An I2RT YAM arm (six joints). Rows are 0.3 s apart.
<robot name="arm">
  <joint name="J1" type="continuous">
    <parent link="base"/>
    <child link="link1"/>
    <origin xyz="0 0 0.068"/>
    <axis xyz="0 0 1"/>
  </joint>
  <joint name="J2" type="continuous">
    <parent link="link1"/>
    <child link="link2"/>
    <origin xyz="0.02 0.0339 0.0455"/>
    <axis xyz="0 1 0"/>
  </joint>
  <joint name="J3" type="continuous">
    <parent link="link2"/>
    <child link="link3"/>
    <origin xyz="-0.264 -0.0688 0"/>
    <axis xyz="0 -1 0"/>
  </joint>
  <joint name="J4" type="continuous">
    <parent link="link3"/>
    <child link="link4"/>
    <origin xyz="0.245 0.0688 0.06"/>
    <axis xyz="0 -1 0"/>
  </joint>
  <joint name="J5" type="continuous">
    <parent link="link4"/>
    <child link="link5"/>
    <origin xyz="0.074 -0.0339 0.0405"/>
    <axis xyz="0 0 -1"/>
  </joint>
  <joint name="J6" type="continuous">
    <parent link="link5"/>
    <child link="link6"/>
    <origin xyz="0.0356 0 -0.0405"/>
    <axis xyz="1 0 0"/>
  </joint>
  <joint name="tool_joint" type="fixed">
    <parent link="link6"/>
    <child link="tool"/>
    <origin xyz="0 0 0" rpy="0 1.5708 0"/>
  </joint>
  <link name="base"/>
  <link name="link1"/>
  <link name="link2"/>
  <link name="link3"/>
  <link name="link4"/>
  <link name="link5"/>
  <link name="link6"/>
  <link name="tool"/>
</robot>
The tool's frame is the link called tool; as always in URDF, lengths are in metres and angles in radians. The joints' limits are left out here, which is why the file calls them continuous.
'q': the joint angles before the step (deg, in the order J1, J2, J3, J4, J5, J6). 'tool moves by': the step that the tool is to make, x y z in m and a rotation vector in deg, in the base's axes. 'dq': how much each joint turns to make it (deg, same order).
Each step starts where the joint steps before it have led.
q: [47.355, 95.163, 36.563, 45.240, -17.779, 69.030]
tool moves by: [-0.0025, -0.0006, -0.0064, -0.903, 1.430, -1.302]
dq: [0.415, 0.433, -0.743, -0.195, 1.557, 0.888]
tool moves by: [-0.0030, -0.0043, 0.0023, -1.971, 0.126, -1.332]
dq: [0.059, -2.054, -0.493, -3.329, 1.671, -0.841]
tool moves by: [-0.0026, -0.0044, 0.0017, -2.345, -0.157, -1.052]
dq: [-0.023, -1.909, -0.371, -3.492, 1.489, -1.343]
